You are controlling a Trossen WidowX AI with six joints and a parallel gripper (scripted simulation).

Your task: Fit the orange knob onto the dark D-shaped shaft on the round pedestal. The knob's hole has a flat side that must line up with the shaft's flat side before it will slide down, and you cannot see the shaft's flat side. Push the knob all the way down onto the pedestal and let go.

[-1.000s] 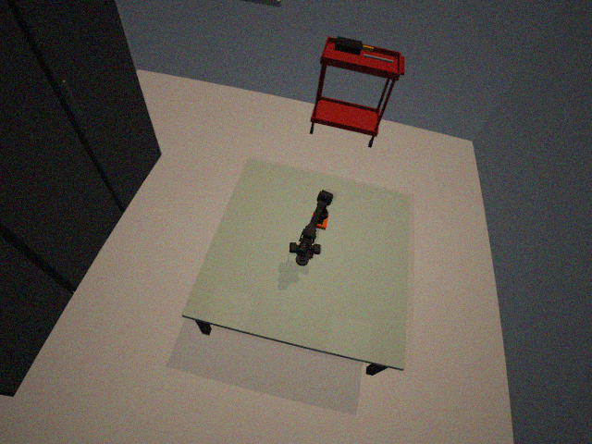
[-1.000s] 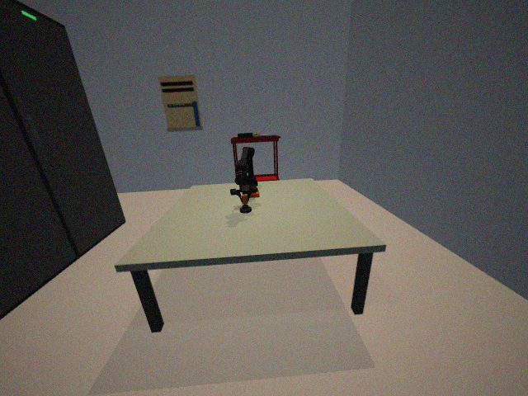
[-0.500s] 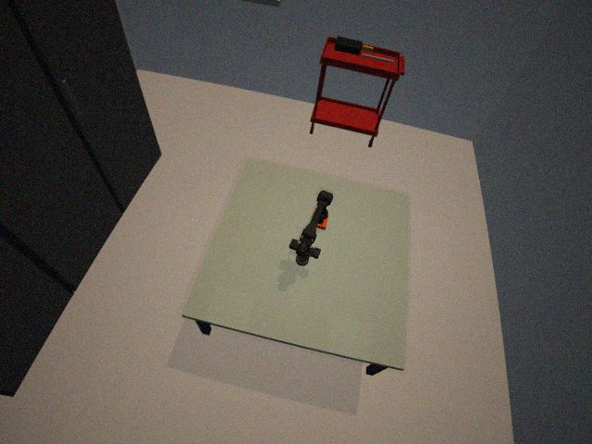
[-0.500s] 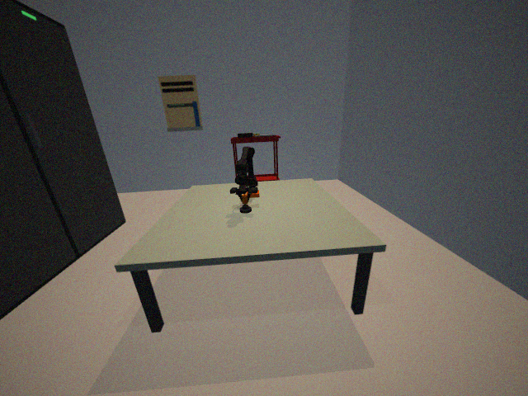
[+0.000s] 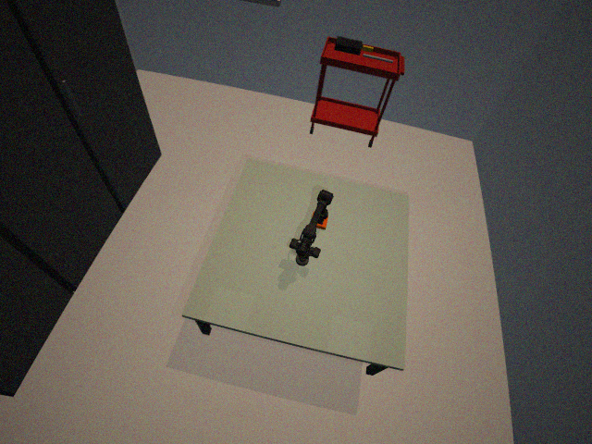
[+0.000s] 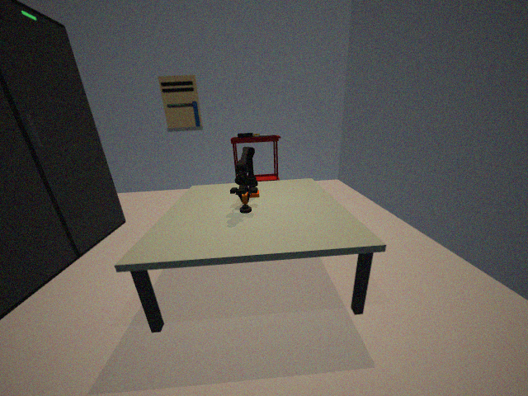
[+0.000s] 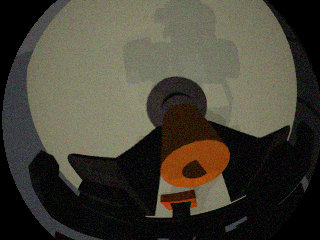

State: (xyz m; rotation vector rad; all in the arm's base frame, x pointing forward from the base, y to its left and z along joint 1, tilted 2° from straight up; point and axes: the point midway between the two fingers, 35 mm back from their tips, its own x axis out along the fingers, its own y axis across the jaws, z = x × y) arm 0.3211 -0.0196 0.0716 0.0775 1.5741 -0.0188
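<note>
Now: gripper tip 20 mm below the orange knob. From my gripper tip the other things lie so: round pedestal: 40 mm below.
</note>
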